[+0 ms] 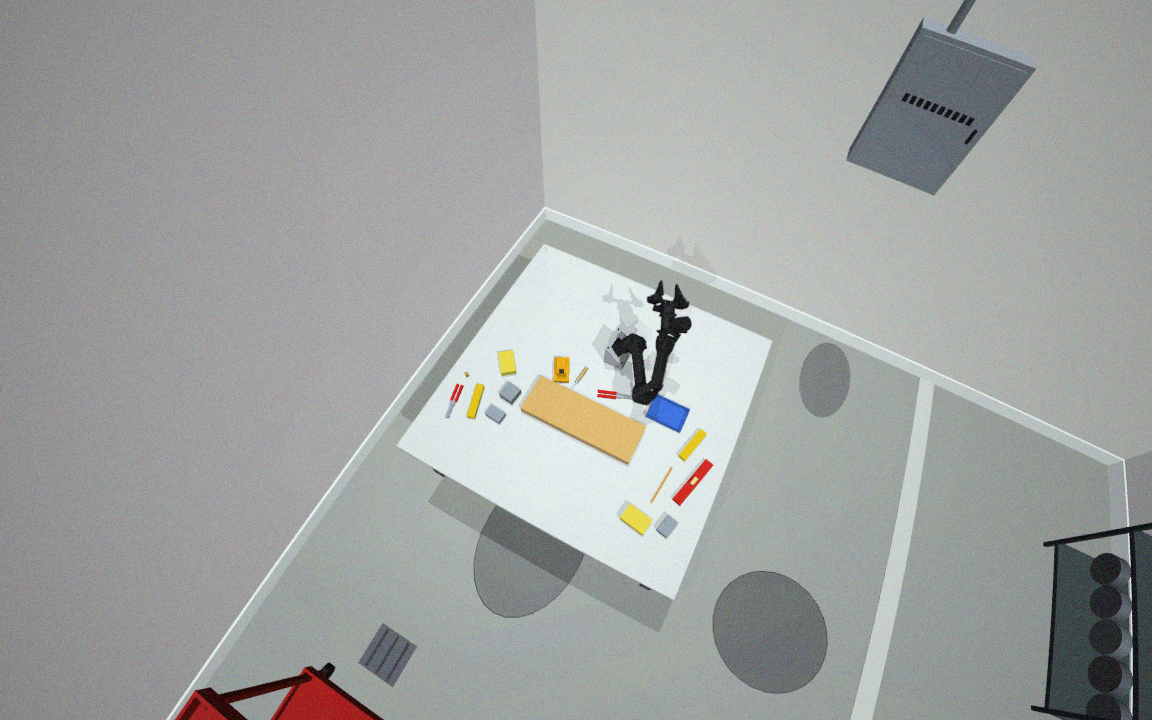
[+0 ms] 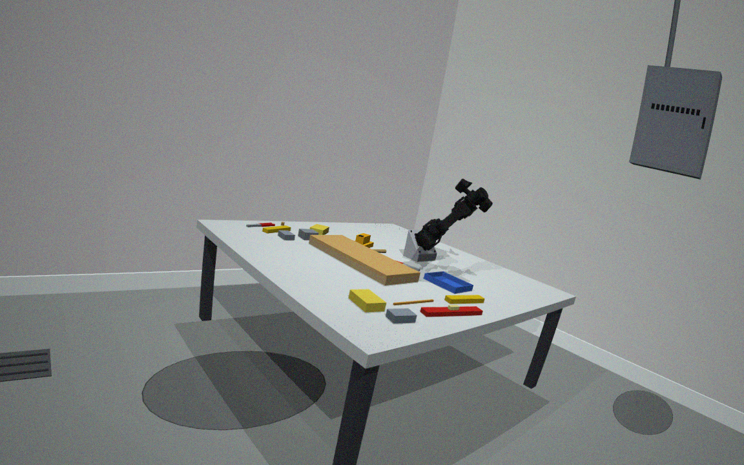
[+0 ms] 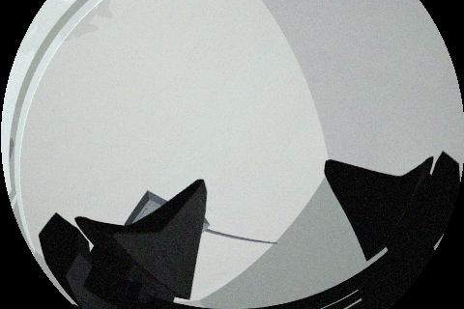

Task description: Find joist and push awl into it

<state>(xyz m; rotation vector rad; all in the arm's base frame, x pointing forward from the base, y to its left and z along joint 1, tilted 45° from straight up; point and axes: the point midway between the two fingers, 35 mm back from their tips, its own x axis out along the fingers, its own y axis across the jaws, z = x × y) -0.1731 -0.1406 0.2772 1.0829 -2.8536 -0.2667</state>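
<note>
My gripper tip is now 450 mm short of the stud finder, 330 mm above it and 240 mm to the left of it. Round my gripper tip: blue tray: 360 mm below, 350 mm ahead, 260 mm to the left; then red level: 570 mm ahead, 500 mm to the left, 360 mm below; then awl: 440 mm ahead, 370 mm below, 160 mm to the right.
</note>
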